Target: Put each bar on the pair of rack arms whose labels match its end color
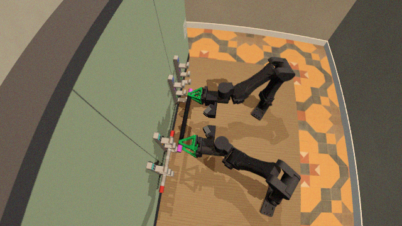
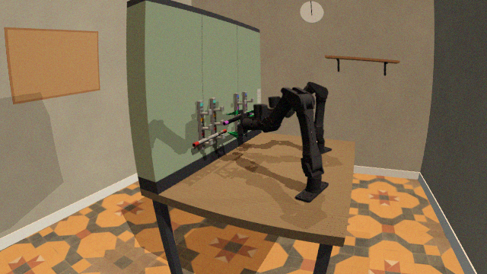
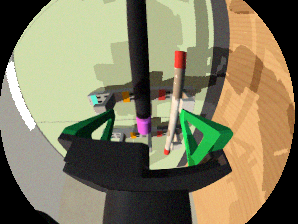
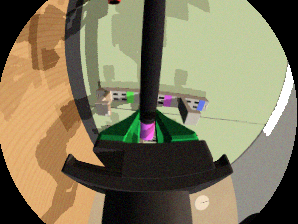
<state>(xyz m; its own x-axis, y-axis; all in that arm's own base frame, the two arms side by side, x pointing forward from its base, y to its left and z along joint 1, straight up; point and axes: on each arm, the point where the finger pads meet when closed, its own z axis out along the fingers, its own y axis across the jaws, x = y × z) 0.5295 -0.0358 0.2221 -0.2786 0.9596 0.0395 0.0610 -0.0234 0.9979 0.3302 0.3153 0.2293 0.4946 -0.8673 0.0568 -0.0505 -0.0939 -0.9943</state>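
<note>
Right now the bar is 1 cm behind my left hand, 13 cm to the right of it and 1 cm above it. Also, from my left hand: green wall panel: 15 cm ahead, 13 cm to the right, 20 cm above.
My right hand is 1 cm short of the bar and 13 cm to the right of it. The rest, counted from my right hand: green wall panel: 17 cm ahead, 13 cm to the left, 20 cm above.
</note>
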